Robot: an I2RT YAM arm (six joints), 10 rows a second.
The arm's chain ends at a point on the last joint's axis. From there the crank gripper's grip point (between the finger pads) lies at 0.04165 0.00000 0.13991 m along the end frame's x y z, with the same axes.
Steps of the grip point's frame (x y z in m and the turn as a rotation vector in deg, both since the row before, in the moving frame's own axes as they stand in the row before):
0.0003 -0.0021 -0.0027 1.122 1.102 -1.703
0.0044 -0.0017 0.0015 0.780 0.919 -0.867
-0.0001 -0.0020 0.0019 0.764 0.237 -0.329
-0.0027 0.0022 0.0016 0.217 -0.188 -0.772
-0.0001 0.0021 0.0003 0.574 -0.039 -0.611
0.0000 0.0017 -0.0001 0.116 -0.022 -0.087
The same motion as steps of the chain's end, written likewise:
-0.0023 0.0019 -0.0018 1.122 1.102 -1.703
0.0022 0.0008 0.0022 0.780 0.919 -0.867
-0.0007 0.0001 0.0021 0.764 0.237 -0.329
-0.0022 0.0033 0.0015 0.217 -0.188 -0.772
0.0000 0.0039 0.0003 0.574 -0.039 -0.611
0.0001 0.0020 -0.0001 0.116 -0.022 -0.087

